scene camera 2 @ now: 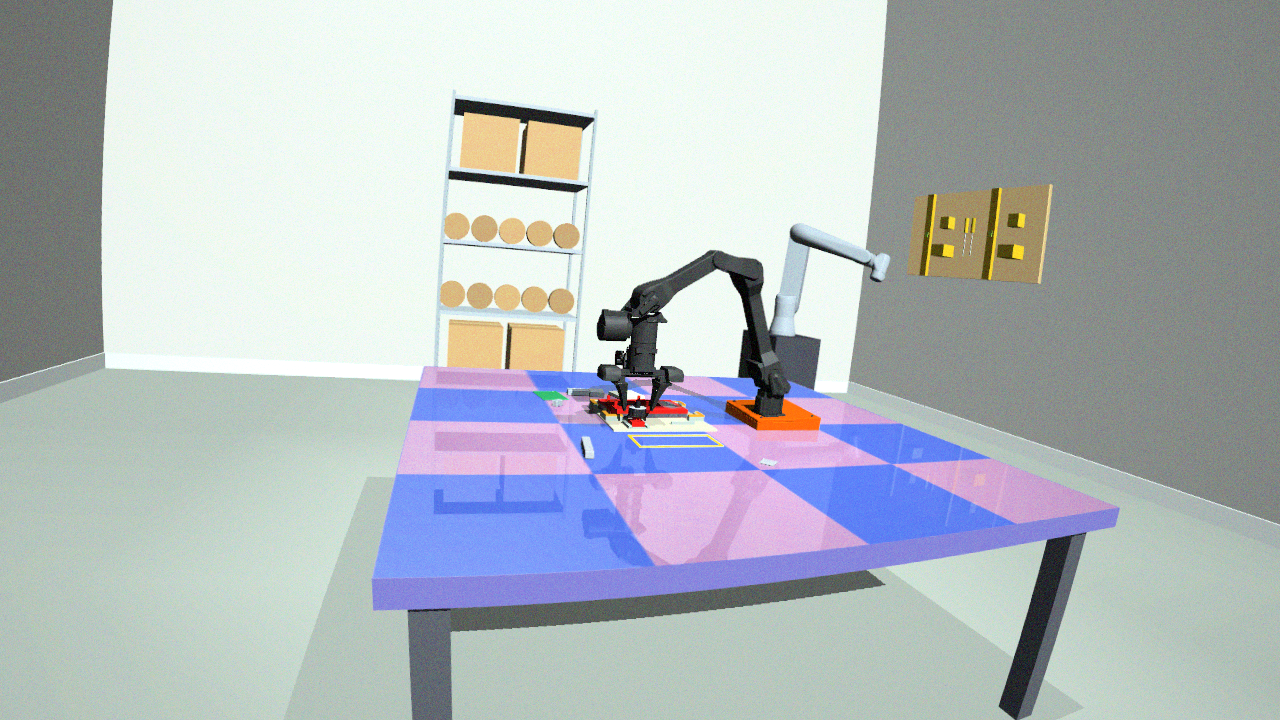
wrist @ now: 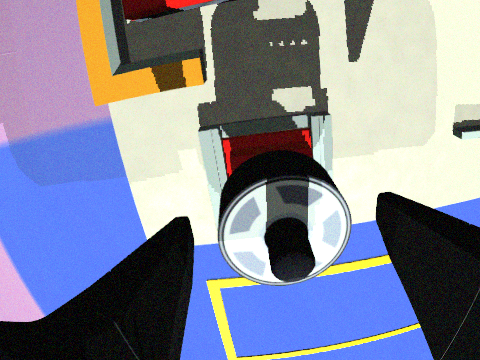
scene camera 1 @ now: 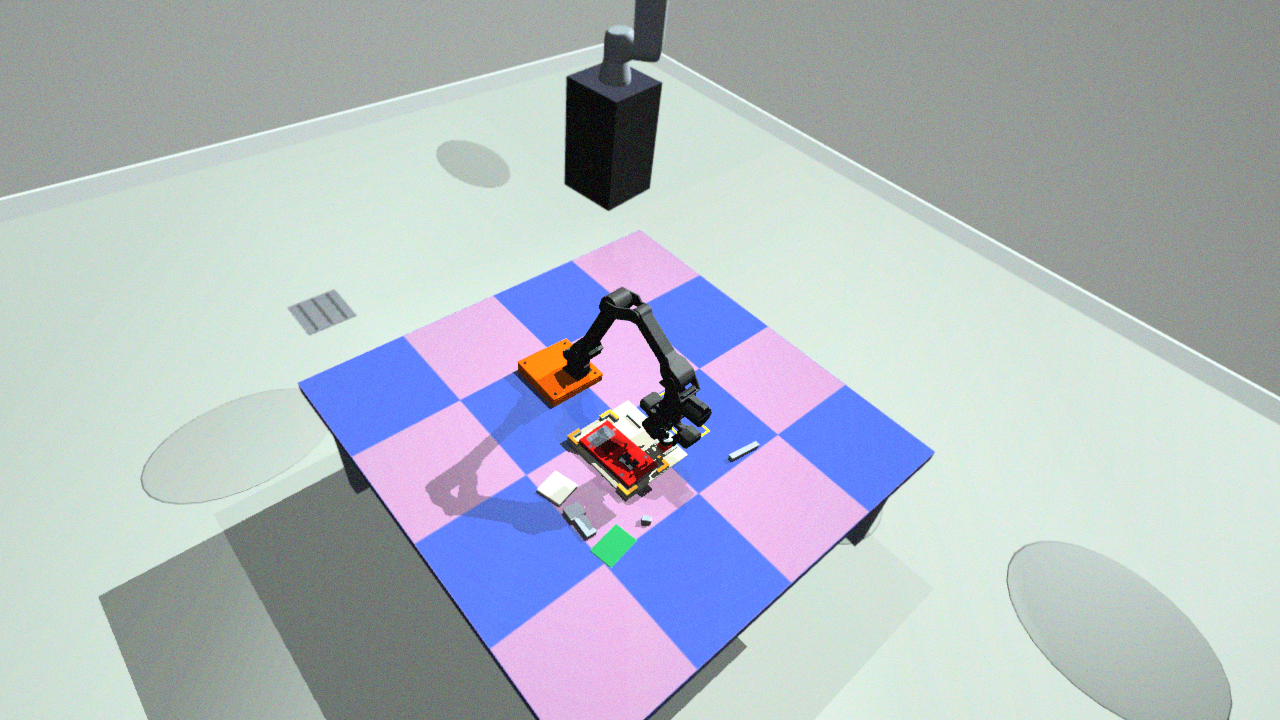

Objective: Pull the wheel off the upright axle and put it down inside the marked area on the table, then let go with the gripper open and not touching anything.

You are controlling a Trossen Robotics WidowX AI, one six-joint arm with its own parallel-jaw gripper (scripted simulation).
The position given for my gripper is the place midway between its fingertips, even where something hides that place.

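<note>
Present: a red assembly (scene camera 2: 665,408), a green patch (scene camera 1: 616,542) and a white tile (scene camera 1: 557,488). The patch is out of frame in the wrist view; the tile, too, is out of frame in the wrist view. My gripper (scene camera 2: 637,411), (wrist: 286,217), (scene camera 1: 666,438) is open and holds nothing.
</note>
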